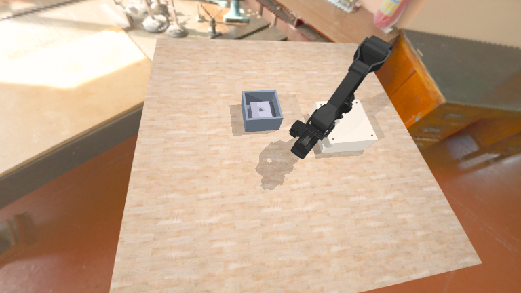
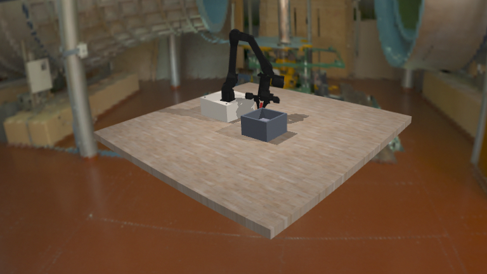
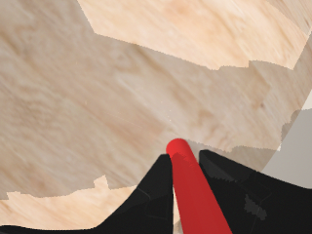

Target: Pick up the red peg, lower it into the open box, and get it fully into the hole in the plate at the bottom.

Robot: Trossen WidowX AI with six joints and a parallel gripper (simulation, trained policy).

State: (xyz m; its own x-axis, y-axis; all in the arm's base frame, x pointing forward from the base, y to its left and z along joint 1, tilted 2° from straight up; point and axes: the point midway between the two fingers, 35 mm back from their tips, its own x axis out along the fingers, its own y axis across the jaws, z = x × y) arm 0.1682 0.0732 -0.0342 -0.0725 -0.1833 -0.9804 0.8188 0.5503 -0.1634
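Now: gripper tip 200 mm to the left of the light plate, 140 mm short of it and 20 mm below it. The rest, counted from my gripper tip: grey box 200 mm to the right, 140 mm ahead; then red peg 20 mm above, 10 mm to the left.
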